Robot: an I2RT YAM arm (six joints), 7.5 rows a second.
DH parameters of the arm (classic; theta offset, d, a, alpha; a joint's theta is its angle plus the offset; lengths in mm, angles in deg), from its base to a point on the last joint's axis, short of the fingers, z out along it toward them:
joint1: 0 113.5 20 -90
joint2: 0 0 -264 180
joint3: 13.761 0 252.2 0
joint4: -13.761 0 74 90
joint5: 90 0 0 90
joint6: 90 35.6 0 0
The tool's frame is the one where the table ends.
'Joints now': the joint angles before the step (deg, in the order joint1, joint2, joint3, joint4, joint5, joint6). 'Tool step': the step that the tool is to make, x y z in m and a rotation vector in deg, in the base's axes. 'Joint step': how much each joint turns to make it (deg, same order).
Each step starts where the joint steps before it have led.
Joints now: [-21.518, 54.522, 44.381, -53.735, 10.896, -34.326]
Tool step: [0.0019, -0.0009, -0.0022, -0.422, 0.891, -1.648]
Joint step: [0.257, 0.947, 0.020, -0.038, 1.472, 1.436]
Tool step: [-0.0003, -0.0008, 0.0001, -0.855, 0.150, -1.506]
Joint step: [0.000, 0.051, 0.014, -0.025, 1.410, 1.028]
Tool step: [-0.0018, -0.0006, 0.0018, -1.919, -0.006, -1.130]
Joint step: [0.018, -0.598, -0.016, 0.048, 2.106, 0.280]
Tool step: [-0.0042, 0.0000, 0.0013, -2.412, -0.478, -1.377]
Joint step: [-0.021, -1.483, -0.602, 0.349, 2.461, 0.308]
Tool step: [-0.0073, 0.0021, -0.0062, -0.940, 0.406, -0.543]
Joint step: [-0.004, -2.035, -2.184, 0.105, 1.156, 0.018]
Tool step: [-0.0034, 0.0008, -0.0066, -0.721, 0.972, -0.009]
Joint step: [0.021, -0.784, -1.716, 0.444, 0.929, -0.461]
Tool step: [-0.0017, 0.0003, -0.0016, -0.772, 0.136, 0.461]
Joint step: [-0.024, -0.675, -0.693, 0.465, 0.470, -0.832]
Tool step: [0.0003, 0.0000, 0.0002, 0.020, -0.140, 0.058]
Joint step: [0.024, 0.018, 0.031, 0.110, -0.077, 0.002]
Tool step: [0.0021, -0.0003, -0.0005, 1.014, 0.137, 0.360]
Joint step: [-0.033, 0.771, 0.283, -0.027, -0.976, 0.055]
